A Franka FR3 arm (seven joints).
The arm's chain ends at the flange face. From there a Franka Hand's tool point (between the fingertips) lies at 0.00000 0.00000 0.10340 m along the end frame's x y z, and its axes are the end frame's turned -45 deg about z.
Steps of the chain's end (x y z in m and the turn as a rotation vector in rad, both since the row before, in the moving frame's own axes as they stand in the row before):
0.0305 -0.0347 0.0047 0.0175 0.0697 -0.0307
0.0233 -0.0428 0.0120 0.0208 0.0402 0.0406
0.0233 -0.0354 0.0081 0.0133 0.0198 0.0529
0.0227 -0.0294 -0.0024 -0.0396 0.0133 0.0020
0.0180 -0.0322 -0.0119 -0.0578 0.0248 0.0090
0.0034 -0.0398 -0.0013 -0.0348 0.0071 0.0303
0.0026 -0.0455 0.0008 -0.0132 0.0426 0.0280
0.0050 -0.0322 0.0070 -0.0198 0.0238 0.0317
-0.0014 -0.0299 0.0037 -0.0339 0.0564 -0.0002
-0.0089 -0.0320 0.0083 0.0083 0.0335 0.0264
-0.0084 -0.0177 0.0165 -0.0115 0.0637 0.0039
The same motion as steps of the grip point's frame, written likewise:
0.0525 0.0007 0.0044 -0.0369 0.0617 -0.0307
0.0512 -0.0123 0.0119 -0.0137 0.0431 0.0406
0.0439 -0.0080 0.0081 -0.0046 0.0234 0.0529
0.0349 -0.0009 -0.0025 -0.0374 -0.0186 0.0020
0.0331 -0.0040 -0.0121 -0.0584 -0.0233 0.0090
0.0285 -0.0227 -0.0014 -0.0296 -0.0196 0.0303
0.0361 -0.0262 0.0007 -0.0395 0.0208 0.0280
0.0265 -0.0160 0.0070 -0.0308 0.0028 0.0317
0.0218 -0.0155 0.0035 -0.0639 0.0159 -0.0002
0.0194 -0.0270 0.0082 -0.0178 0.0296 0.0264
0.0104 -0.0130 0.0163 -0.0532 0.0369 0.0039

